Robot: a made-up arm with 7 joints.
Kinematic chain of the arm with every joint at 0, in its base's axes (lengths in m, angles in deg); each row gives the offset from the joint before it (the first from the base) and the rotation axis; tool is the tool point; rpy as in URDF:
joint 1: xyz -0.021 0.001 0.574 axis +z
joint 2: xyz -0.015 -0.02 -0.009 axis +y
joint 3: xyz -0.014 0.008 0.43 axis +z
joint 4: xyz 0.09 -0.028 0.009 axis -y
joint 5: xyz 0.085 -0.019 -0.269 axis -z
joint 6: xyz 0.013 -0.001 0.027 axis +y
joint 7: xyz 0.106 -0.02 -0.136 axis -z
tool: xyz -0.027 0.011 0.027 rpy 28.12 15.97 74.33
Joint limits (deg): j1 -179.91..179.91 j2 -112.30..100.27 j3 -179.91..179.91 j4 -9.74..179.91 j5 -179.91..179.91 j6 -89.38..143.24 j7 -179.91..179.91
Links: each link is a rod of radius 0.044 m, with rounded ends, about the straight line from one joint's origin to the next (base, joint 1, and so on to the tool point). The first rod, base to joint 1, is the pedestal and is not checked.
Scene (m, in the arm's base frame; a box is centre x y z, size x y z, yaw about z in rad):
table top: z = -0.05
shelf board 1: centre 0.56 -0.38 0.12 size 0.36 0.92 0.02 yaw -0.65
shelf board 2: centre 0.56 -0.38 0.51 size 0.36 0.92 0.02 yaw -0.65
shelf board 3: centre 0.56 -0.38 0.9 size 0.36 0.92 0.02 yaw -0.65
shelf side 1: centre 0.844 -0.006 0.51 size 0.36 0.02 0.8 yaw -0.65
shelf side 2: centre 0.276 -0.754 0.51 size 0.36 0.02 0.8 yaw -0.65
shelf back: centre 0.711 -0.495 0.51 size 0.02 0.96 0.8 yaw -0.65
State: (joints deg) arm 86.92 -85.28 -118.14 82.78 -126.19 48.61 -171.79
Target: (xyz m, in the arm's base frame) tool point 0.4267 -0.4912 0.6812
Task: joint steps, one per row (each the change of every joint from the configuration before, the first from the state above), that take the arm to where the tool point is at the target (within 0.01 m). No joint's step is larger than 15 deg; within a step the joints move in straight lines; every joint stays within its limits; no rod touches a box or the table.
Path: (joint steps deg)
1: -7.65 2.55 -4.16 -13.90 -2.66 -4.22 -0.92
2: -7.66 2.55 -4.16 -13.90 -2.66 -4.23 -0.92
3: -7.65 2.55 -4.16 -13.90 -2.66 -4.22 -0.93
4: -2.34 2.42 11.22 -0.85 -0.93 -4.96 0.09
5: -2.34 2.42 11.23 -0.84 -0.93 -4.95 0.10
6: -2.34 2.42 11.22 -0.85 -0.92 -4.96 0.09
7: -2.34 2.42 11.22 -0.84 -0.93 -4.96 0.09
8: 8.90 0.58 -3.52 12.55 3.33 7.39 0.79
9: 8.90 0.58 -3.52 12.55 3.34 7.39 0.79
10: 8.90 0.57 -3.53 12.55 3.34 7.39 0.78

